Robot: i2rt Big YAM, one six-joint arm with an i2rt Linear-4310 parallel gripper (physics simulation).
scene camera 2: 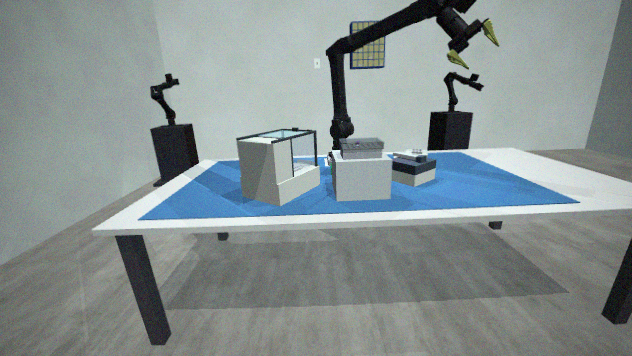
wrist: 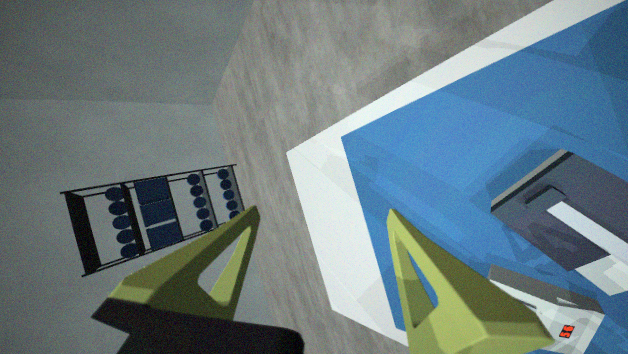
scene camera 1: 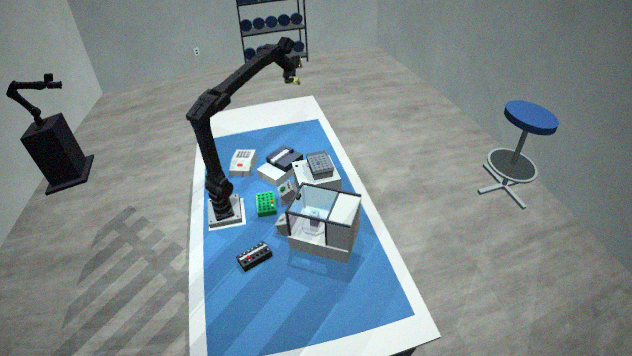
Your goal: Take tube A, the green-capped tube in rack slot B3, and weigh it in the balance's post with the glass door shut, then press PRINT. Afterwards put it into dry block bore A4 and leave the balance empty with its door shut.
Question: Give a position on a sliding door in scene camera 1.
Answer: At 312,201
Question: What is my gripper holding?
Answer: Nothing.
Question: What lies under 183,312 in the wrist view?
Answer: My gripper.
